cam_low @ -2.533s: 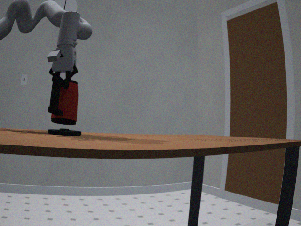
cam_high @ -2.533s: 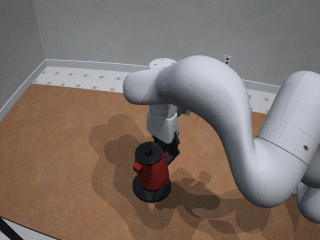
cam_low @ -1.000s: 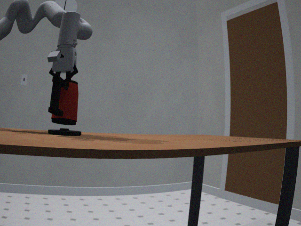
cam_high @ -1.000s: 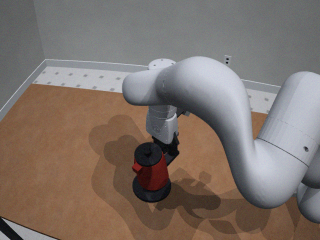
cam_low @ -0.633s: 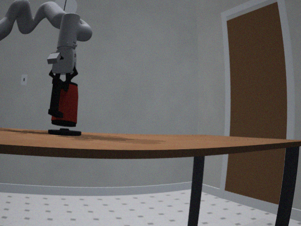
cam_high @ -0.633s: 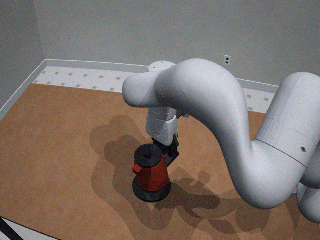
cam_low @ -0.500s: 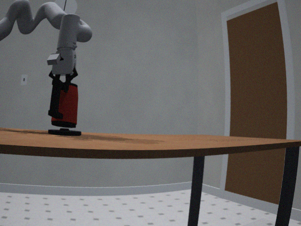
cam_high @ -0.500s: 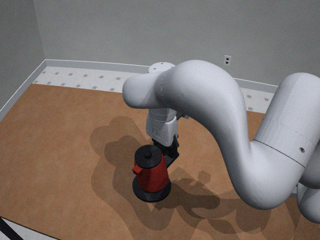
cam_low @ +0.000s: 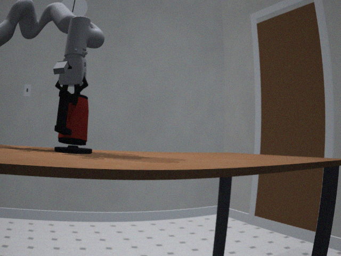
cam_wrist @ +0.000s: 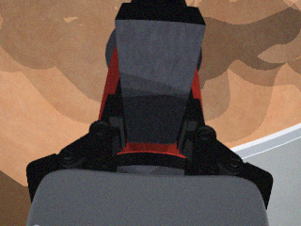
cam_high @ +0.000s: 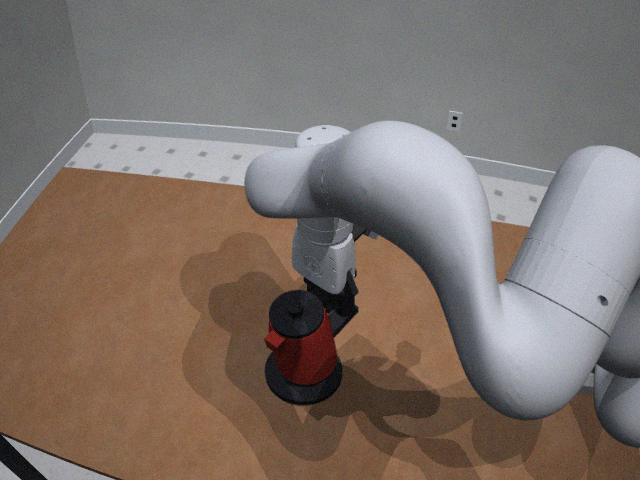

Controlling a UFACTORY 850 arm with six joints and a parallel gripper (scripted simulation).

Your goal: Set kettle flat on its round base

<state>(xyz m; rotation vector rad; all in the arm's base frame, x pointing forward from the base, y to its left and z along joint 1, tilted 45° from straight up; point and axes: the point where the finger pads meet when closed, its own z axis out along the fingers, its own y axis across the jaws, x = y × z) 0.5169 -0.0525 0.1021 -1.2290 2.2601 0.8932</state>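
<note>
The red kettle is 60 mm below my hand, 20 mm to the left of it and 10 mm ahead of it. Round my hand: black round base (180 mm below, 50 mm to the left, 30 mm ahead).
</note>
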